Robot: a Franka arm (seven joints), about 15 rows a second.
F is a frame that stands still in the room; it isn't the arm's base.
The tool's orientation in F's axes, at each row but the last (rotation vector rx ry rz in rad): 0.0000, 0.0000, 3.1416; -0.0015, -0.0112, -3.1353; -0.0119, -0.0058, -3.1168; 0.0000, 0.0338, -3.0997; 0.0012, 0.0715, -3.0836; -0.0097, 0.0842, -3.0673; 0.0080, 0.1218, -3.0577
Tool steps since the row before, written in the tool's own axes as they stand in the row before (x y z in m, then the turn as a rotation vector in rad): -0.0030, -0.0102, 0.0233, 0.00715, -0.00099, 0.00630; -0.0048, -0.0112, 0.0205, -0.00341, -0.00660, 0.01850; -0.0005, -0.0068, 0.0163, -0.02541, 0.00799, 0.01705; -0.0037, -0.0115, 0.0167, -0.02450, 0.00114, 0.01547; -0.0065, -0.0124, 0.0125, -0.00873, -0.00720, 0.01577; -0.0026, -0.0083, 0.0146, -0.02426, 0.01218, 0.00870; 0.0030, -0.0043, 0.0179, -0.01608, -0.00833, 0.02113
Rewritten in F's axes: 0.0030, 0.0102, 0.0233, -0.00715, 0.00099, 0.00630; 0.0047, 0.0114, 0.0204, 0.00339, 0.00675, 0.01845; 0.0005, 0.0069, 0.0163, 0.02573, -0.00729, 0.01688; 0.0032, 0.0113, 0.0169, 0.02453, -0.00045, 0.01545; 0.0058, 0.0122, 0.0131, 0.00831, 0.00695, 0.01610; 0.0021, 0.0077, 0.0150, 0.02515, -0.01083, 0.00791; -0.0034, 0.0026, 0.0182, 0.01531, 0.00790, 0.02186
